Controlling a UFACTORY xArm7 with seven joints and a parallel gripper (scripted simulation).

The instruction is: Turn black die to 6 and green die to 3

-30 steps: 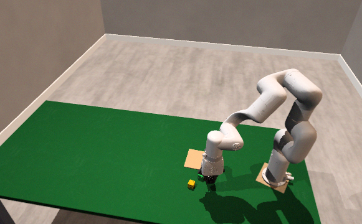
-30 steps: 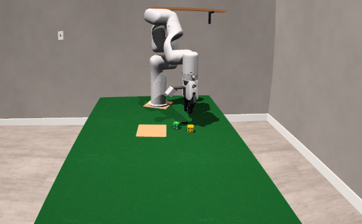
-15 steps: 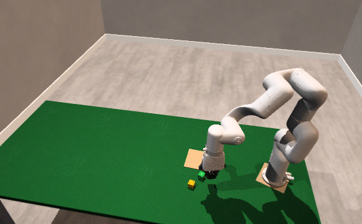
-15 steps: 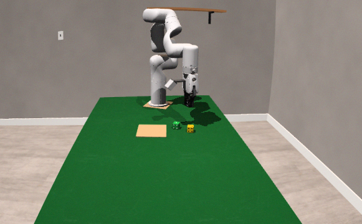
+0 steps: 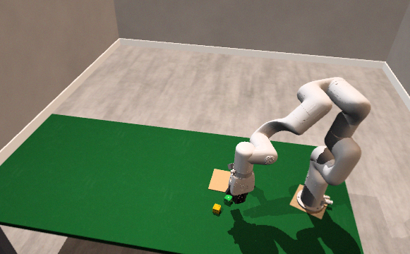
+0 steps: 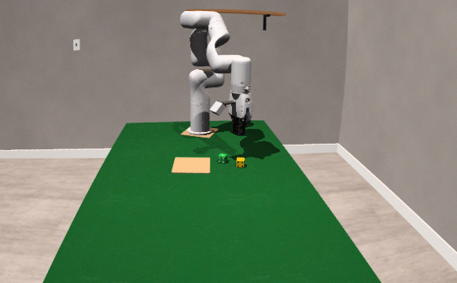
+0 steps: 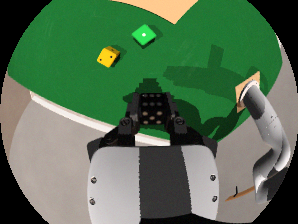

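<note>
My gripper is now 1 cm above the black die. Also, from my hand: green die (5 cm ahead, 7 cm to the right, 11 cm below); tan mat (8 cm ahead, 19 cm to the right, 12 cm below); yellow die (9 cm ahead, 11 cm below).
</note>
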